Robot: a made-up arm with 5 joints.
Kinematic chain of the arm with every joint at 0, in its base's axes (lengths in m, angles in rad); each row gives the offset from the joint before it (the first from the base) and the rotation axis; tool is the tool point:
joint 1: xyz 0 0 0.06 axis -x
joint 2: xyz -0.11 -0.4 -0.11 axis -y
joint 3: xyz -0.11 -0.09 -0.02 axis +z
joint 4: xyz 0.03 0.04 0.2 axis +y
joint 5: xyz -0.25 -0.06 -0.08 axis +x
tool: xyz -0.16 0.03 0
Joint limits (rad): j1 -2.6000..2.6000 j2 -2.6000..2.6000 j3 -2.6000..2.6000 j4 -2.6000..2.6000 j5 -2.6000..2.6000
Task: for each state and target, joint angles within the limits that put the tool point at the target. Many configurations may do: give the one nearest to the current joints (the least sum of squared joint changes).
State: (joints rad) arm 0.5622 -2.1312 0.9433 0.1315 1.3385
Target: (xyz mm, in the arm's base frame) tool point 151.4 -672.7 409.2
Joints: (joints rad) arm 0.2493 -2.1534 0.7098 -0.1637 1.3144
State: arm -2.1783 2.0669 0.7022 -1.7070 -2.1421
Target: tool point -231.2 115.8 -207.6
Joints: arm -2.2456 2.3649 0.6599 -2.3203 -2.1245
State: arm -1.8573 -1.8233 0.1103 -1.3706 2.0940
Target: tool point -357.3 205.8 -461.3
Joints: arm -2.0102 -1.3637 0.3480 -1.1126 2.1642
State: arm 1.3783 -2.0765 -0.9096 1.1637 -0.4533
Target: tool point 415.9 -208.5 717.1
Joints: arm 1.8755 -2.1650 -1.0347 1.9376 -0.4297
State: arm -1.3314 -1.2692 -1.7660 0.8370 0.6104
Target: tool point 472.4 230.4 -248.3
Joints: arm -1.9771 -1.7641 -1.3443 1.3598 0.5945
